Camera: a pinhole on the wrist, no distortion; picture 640 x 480 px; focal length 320.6 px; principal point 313.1 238.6 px. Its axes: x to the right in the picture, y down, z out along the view. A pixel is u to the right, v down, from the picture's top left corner.
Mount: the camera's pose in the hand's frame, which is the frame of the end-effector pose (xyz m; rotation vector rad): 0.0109 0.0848 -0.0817 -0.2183 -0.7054 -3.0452
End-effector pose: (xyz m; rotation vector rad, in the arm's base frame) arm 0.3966 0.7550 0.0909 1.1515 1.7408 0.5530
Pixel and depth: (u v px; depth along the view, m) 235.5 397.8 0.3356
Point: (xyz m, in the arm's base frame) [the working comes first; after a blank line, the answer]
In the camera's frame: -0.0812 0.1666 0.3356

0.6628 0.8833 -0.0393
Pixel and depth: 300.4 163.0 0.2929
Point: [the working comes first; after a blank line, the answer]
In the camera's frame: -0.0116 -0.0691 0.2929

0.6449 0.9141 0.2076
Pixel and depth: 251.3 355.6 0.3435
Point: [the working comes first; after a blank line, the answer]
In the camera's frame: -0.0662 0.1254 0.3435

0.6753 0.8894 0.0032
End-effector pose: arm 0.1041 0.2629 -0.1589 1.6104 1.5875 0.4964
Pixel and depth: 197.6 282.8 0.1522
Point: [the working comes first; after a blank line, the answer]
In the camera's frame: -0.0548 0.0210 0.1522

0.2417 0.3456 -0.1144
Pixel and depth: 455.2 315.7 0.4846
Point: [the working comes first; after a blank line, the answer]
In the camera's frame: 0.2148 0.1165 0.4846

0.5372 0.0442 -0.2334
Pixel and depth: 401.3 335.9 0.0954
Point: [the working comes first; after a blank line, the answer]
In the camera's frame: 0.0262 0.0290 0.0954

0.1836 0.2679 -0.0935
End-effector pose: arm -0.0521 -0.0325 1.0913 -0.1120 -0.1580 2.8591
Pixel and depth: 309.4 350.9 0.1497
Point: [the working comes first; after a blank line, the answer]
In the camera's frame: -0.0017 0.0524 0.1497

-0.1198 -0.1288 1.1503
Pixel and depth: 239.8 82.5 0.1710
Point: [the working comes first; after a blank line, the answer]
In the camera's frame: -0.0391 -0.0833 0.1710

-0.1836 -0.2396 1.0876
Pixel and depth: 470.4 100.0 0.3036
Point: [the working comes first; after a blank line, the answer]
In the camera's frame: 0.1490 -0.1313 0.3036

-0.0597 -0.3995 1.2072
